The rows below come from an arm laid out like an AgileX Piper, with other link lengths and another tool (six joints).
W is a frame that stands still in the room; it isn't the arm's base.
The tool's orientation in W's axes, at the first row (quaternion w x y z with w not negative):
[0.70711 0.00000 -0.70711 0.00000]
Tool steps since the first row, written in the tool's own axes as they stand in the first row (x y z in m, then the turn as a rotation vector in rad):
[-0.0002 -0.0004 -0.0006 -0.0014 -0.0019 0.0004]
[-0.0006 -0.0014 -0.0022 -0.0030 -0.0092 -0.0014]
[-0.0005 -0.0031 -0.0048 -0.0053 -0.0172 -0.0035]
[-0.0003 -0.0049 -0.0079 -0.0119 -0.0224 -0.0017]
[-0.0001 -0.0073 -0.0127 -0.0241 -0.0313 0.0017]
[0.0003 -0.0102 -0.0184 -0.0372 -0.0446 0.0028]
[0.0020 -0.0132 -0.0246 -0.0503 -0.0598 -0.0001]
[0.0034 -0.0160 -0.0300 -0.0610 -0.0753 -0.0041]
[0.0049 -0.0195 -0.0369 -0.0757 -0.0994 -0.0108]
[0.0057 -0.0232 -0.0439 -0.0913 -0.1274 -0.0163]
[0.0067 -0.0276 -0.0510 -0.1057 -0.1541 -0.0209]
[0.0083 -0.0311 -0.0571 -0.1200 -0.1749 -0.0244]
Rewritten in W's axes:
[0.0006 -0.0004 -0.0002 -0.0004 -0.0019 -0.0014]
[0.0022 -0.0014 -0.0006 0.0014 -0.0092 -0.0030]
[0.0048 -0.0031 -0.0005 0.0035 -0.0172 -0.0053]
[0.0079 -0.0049 -0.0003 0.0017 -0.0224 -0.0119]
[0.0127 -0.0073 -0.0001 -0.0017 -0.0313 -0.0241]
[0.0184 -0.0102 0.0003 -0.0028 -0.0446 -0.0372]
[0.0246 -0.0132 0.0020 0.0001 -0.0598 -0.0503]
[0.0300 -0.0160 0.0034 0.0041 -0.0753 -0.0610]
[0.0369 -0.0195 0.0049 0.0108 -0.0994 -0.0757]
[0.0439 -0.0232 0.0057 0.0163 -0.1274 -0.0913]
[0.0510 -0.0276 0.0067 0.0209 -0.1541 -0.1057]
[0.0571 -0.0311 0.0083 0.0244 -0.1749 -0.1200]

